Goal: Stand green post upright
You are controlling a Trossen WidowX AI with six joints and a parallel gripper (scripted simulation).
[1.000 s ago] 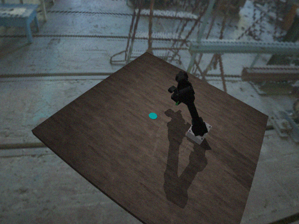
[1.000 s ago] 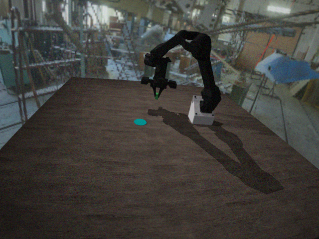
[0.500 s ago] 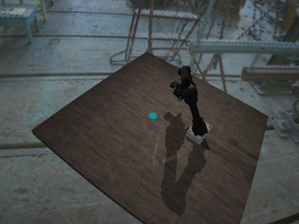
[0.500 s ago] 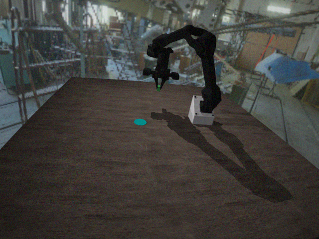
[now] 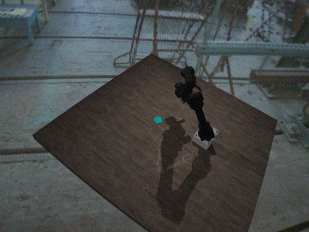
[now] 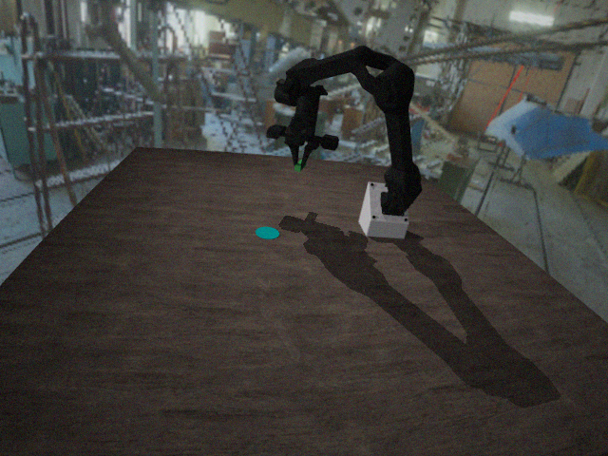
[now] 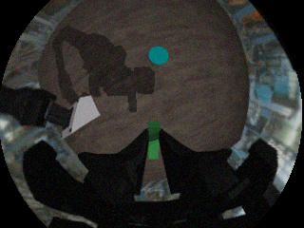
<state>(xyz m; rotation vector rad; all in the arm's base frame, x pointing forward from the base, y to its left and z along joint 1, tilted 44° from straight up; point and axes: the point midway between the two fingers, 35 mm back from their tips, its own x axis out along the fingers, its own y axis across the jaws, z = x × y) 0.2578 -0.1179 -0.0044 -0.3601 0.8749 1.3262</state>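
The green post is 10 mm behind my gripper tip and 20 mm to the right of it. Round my gripper tip: cyan circle 70 mm ahead, 150 mm to the left, 130 mm below.
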